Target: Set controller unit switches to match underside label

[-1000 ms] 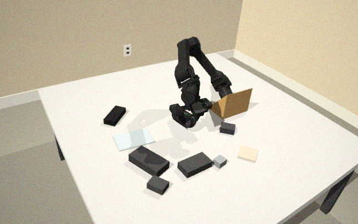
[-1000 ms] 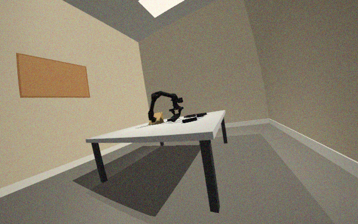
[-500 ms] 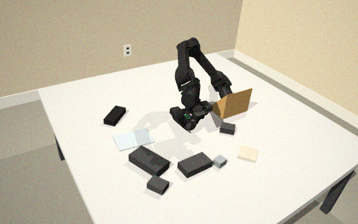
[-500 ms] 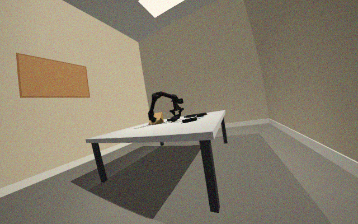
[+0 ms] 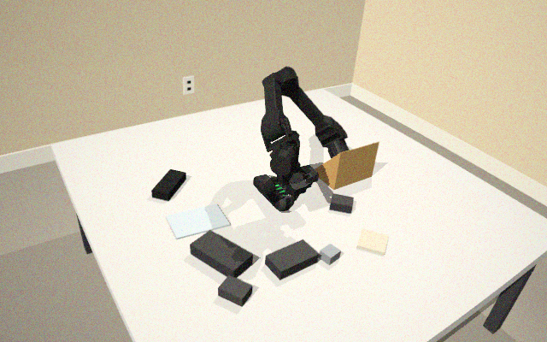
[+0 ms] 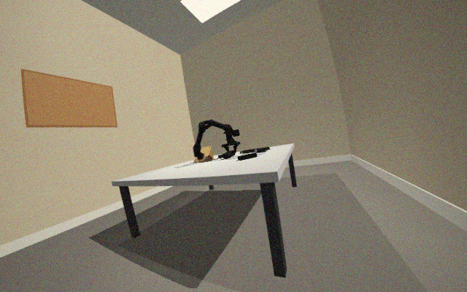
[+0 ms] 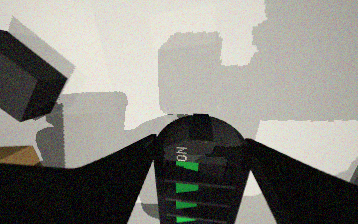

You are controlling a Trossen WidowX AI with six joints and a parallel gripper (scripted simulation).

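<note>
Now: gripper tip 17 cm past the dark cube, 7 cm to the right of it and 2 cm above it. Round my gripper tip: pale blue plate: 25 cm ahead, 8 cm to the right, 3 cm below; cream tile: 24 cm to the left, 14 cm behind, 3 cm below; grey cube: 23 cm to the left, 2 cm below, 1 cm ahead.
</note>
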